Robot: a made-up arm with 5 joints.
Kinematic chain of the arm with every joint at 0, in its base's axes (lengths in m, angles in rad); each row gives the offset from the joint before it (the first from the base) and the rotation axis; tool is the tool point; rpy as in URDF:
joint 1: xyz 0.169 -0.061 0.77 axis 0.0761 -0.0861 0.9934
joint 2: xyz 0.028 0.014 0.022 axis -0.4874 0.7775 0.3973
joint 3: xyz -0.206 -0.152 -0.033 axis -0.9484 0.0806 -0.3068
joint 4: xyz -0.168 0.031 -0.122 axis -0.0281 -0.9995 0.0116
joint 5: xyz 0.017 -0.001 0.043 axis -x
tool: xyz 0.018 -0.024 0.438 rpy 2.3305 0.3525 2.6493
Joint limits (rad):
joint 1: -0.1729..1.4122
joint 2: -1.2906..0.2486
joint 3: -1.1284..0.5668
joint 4: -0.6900..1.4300
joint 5: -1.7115..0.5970
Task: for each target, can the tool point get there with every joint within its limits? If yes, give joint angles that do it. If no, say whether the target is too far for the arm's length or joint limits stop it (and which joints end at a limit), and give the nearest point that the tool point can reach.
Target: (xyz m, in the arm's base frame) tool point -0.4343 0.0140 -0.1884
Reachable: no: too far | nearest point -0.2811 -0.0036 0.0388 | short by 0.275 m
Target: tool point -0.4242 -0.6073 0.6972
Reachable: yes | joints 0.5707 -0.1153 -0.7836 1.2220 0.3398
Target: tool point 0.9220 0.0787 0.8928
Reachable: no: joint limits stop it (at a limit: joint 1, joint 2, joint 4) | nearest point 0.6086 -0.1620 0.8216 | short by 0.401 m
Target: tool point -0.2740 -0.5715 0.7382
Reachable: yes | joints 0.6518 -0.4021 0.4370 0.7390 -0.6232
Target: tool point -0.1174 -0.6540 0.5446
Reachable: yes | joints 0.8712 -0.5778 -0.1250 0.6724 -0.3639
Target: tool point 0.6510 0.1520 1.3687
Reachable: no: joint limits stop it (at a limit: joint 1, joint 2, joint 3) | nearest point 0.4317 -0.1413 1.0369 | short by 0.494 m
